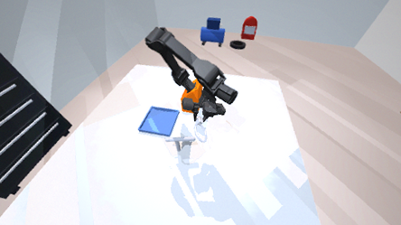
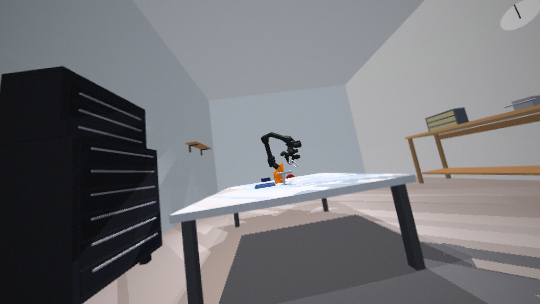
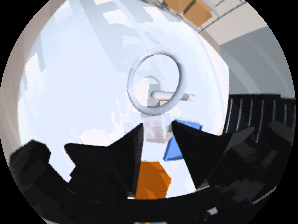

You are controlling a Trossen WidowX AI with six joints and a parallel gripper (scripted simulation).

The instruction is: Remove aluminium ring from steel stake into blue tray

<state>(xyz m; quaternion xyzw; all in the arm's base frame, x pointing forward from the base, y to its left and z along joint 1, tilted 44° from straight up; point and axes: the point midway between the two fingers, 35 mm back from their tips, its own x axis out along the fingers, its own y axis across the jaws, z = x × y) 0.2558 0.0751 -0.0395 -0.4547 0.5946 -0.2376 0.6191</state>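
My gripper tip is 110 mm past the blue tray, 250 mm to the left of it and 170 mm above it. Round my gripper tip: aluminium ring 50 mm ahead, 10 mm to the left.
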